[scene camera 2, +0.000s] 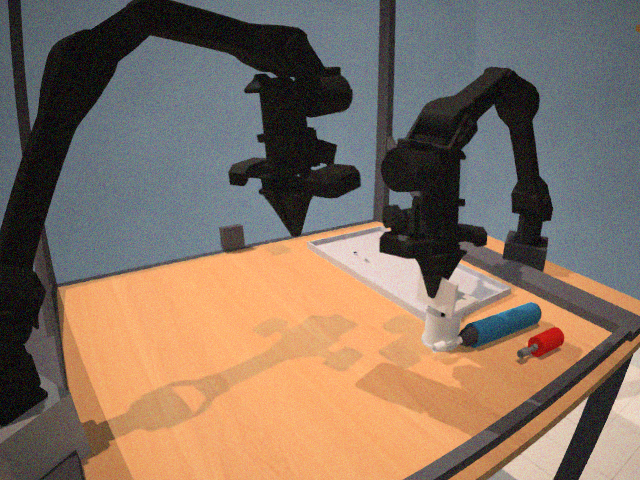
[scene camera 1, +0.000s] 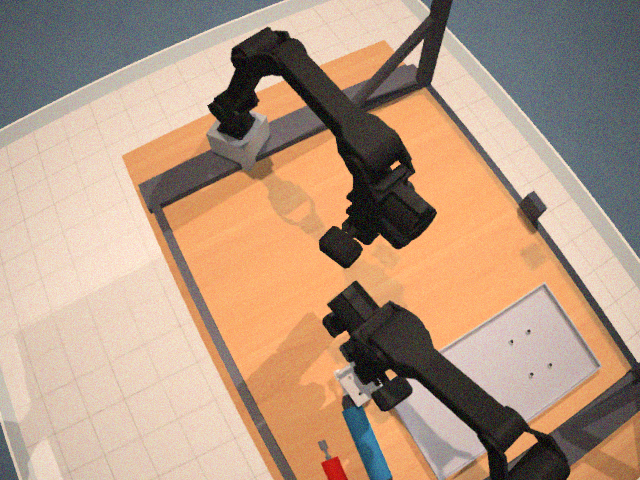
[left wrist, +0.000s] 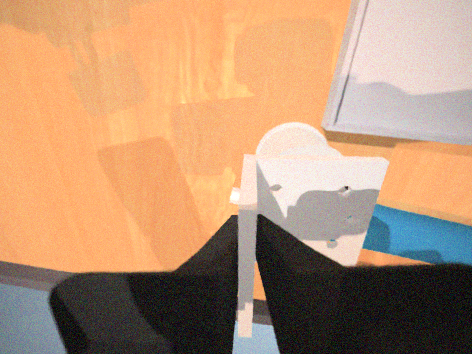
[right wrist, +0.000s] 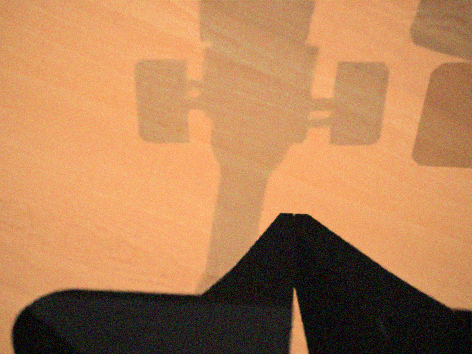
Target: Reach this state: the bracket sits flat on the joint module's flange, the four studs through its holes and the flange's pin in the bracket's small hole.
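Where they show: left gripper, fingertip midpoint: [scene camera 2: 433, 296] [scene camera 1: 354, 363] [left wrist: 246, 222]; right gripper, fingertip midpoint: [scene camera 2: 296, 235] [scene camera 1: 365, 241] [right wrist: 292, 227]; left arm's base, link origin: [scene camera 2: 527, 240]; right arm's base, link origin: [scene camera 2: 11, 399] [scene camera 1: 236, 124].
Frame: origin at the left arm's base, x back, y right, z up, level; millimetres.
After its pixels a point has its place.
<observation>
The white bracket [scene camera 1: 353, 386] {y 80, x -418, z 24 mm} [scene camera 2: 448, 295] {y 92, x -451, z 49 mm} [left wrist: 305, 172] {y 126, x -401, z 23 mm} is held by its upright wall in my left gripper [scene camera 2: 433, 296] {y 116, x -437, z 34 mm} [left wrist: 246, 222] {y 116, x -437, z 34 mm}, which is shut on it. The bracket's holed plate is over the top of the white round joint module [scene camera 2: 440, 333] {y 98, x -434, z -27 mm} [left wrist: 291, 136] {y 130, x -400, z -28 mm}, which stands on the table. In the left wrist view, the module's round body sticks out past the plate's far edge, and one hole looks dark. Whether the plate touches the flange, and where the pin and most studs are, is hidden. My right gripper [scene camera 2: 295, 235] {y 297, x -525, z 125 mm} [right wrist: 292, 227] {y 297, x -525, z 125 mm} is shut and empty, high above the table.
A blue cylinder with a dark end [scene camera 1: 367, 444] {y 5, x -341, z -16 mm} [scene camera 2: 506, 324] {y 1, x -363, z -25 mm} [left wrist: 425, 235] {y 12, x -328, z -21 mm} lies close beside the module. A red-handled tool [scene camera 1: 334, 469] {y -66, x -370, z -24 mm} [scene camera 2: 546, 341] {y -70, x -385, z -28 mm} lies beyond it. A shallow pale tray [scene camera 1: 563, 343] {y 384, x -73, z -54 mm} [scene camera 2: 382, 268] {y 287, x -196, z -54 mm} [left wrist: 420, 45] {y 147, x -300, z -54 mm} with several small dark pieces lies behind the module in scene camera 2.
</observation>
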